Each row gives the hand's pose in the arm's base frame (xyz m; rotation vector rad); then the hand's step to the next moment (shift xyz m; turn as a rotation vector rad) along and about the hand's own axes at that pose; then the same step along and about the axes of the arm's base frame.
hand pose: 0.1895 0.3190 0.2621 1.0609 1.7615 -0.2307
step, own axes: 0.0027 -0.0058 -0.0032 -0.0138 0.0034 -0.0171
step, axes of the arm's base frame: -0.0067 -0.0001 -0.0026 -0.0076 0.0046 0.0204
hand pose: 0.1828 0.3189 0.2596 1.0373 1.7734 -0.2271
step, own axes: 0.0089 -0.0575 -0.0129 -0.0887 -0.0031 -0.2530
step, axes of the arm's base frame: -0.0517 -0.0228 -0.0189 -0.1633 0.0972 0.1891
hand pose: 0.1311 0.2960 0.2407 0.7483 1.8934 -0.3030
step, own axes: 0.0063 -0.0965 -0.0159 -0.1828 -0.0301 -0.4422
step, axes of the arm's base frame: -0.0733 -0.0642 -0.0105 -0.2932 0.1407 0.3523
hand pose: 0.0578 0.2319 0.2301 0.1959 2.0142 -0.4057
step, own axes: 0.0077 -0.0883 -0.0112 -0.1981 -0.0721 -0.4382
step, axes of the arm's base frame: -0.0402 -0.0783 0.0154 -0.2958 0.1007 0.3726
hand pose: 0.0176 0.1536 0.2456 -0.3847 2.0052 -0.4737
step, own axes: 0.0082 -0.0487 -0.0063 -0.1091 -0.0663 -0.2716
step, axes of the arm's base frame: -0.0060 -0.0452 0.0199 -0.1880 0.0373 0.2309
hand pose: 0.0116 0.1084 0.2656 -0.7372 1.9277 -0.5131
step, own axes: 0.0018 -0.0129 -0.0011 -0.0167 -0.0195 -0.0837
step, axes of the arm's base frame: 0.0019 -0.0106 0.0074 -0.0640 0.0006 0.0597
